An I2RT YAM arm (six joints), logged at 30 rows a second.
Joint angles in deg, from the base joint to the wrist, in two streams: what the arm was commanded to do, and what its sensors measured. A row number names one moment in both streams.
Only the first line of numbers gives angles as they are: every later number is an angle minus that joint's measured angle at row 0.
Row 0, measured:
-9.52 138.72 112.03 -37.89 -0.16 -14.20
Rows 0 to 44, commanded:
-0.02 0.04 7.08 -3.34 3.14 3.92
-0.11 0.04 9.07 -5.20 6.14 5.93
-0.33 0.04 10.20 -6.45 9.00 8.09
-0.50 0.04 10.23 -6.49 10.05 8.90
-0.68 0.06 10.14 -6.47 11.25 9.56
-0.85 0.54 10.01 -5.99 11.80 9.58
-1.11 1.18 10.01 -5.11 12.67 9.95
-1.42 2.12 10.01 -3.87 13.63 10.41
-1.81 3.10 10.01 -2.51 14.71 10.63
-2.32 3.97 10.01 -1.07 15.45 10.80
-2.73 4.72 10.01 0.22 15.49 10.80
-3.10 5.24 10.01 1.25 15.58 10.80
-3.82 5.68 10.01 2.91 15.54 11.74
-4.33 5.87 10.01 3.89 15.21 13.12
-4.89 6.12 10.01 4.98 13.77 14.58
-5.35 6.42 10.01 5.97 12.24 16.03
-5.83 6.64 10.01 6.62 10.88 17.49
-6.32 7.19 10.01 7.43 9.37 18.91
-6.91 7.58 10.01 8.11 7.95 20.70
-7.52 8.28 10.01 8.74 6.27 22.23
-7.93 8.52 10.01 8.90 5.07 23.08
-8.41 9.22 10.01 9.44 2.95 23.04
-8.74 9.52 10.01 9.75 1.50 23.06
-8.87 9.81 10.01 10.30 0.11 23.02
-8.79 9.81 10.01 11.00 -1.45 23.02
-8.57 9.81 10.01 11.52 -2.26 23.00
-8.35 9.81 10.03 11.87 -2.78 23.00
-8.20 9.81 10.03 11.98 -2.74 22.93
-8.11 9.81 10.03 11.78 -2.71 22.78
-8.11 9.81 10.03 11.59 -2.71 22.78
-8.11 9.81 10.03 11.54 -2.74 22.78
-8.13 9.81 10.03 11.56 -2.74 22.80
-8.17 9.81 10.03 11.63 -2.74 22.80
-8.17 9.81 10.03 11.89 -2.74 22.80
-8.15 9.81 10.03 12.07 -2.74 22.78
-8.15 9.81 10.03 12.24 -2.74 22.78
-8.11 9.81 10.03 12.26 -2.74 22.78
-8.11 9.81 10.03 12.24 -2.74 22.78
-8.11 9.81 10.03 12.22 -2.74 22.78
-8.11 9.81 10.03 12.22 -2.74 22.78
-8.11 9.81 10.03 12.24 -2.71 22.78
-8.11 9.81 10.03 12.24 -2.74 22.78
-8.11 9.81 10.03 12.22 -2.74 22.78
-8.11 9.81 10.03 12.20 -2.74 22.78
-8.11 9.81 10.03 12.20 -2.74 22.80
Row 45, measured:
-8.46 8.45 9.55 11.89 -1.77 22.12
